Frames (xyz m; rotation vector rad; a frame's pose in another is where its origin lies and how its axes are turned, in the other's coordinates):
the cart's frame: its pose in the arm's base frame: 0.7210 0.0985 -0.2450 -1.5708 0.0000 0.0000
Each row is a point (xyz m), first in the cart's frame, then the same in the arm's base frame.
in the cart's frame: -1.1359 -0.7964 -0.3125
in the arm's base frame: -0.4149 -0.2140 0.5514
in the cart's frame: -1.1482 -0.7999 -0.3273
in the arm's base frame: -0.4272 -0.2288 0.5549
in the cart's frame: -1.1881 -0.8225 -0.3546
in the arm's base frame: -0.4671 -0.2561 0.5775
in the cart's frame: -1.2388 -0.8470 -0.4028
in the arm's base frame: -0.5178 -0.3043 0.6020
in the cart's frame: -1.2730 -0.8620 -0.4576
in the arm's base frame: -0.5520 -0.3591 0.6170
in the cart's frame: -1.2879 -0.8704 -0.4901
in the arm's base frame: -0.5669 -0.3916 0.6254
